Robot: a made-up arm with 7 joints.
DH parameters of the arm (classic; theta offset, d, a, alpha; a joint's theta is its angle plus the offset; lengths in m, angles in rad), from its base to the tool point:
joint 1: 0 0.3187 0 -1.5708
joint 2: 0 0 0 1.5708
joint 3: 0 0.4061 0.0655 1.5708
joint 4: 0 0 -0.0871 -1.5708
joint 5: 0 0.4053 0 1.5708
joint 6: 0 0 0.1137 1.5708
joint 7: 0 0 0 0
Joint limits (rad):
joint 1: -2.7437..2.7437
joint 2: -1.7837..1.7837
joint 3: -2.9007..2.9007
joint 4: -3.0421..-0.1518
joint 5: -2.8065..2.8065
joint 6: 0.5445..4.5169
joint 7: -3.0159..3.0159
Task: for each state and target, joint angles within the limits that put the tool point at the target. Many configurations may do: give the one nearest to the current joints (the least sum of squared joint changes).
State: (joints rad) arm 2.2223 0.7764 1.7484 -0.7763 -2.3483 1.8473 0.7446
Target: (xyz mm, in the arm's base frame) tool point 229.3 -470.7 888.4
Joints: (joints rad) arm 2.7437 0.0759 2.4008 -1.4008 -2.3576 2.0851 0.7446
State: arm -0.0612 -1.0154 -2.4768 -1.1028 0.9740 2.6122 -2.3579
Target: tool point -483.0 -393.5 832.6
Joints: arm 0.1635 -0.3328 -2.2065 -1.2983 1.0301 2.8129 -2.3579
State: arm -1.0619 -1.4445 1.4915 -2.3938 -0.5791 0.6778 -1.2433
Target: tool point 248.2 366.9 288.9
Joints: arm -0.8273 -1.4885 1.7642 -2.2932 -0.5386 0.6773 -1.2433
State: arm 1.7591 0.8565 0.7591 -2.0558 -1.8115 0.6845 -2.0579
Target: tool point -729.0 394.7 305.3
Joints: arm 2.2022 1.0694 0.8904 -1.2972 -1.9742 0.8963 -2.0579
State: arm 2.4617 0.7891 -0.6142 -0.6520 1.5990 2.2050 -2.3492
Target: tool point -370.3 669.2 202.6
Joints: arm 2.5021 1.0652 -0.4791 -1.4161 1.7507 2.3438 -2.3492
